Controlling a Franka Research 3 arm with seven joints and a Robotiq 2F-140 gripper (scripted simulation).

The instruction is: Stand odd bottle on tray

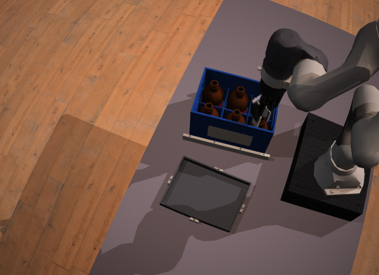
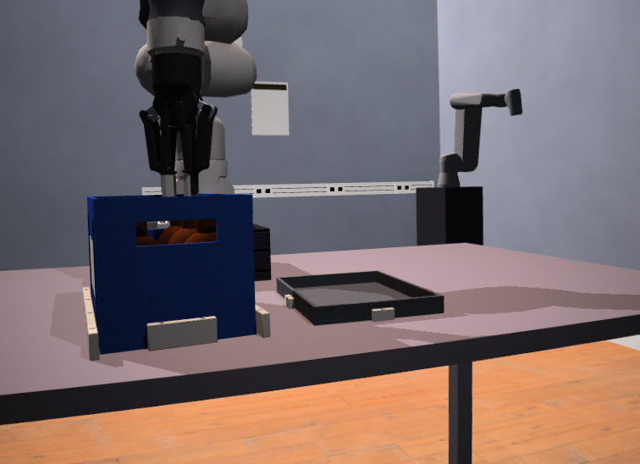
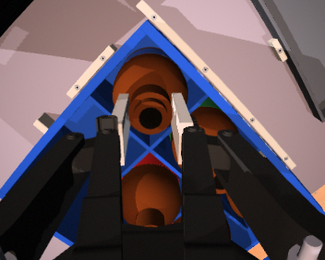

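The bottle lies 9 cm below my hand. Round my hand: crate 8 cm ahead, 5 cm to the right, 9 cm below; dark tray 11 cm ahead, 24 cm to the left, 16 cm below.
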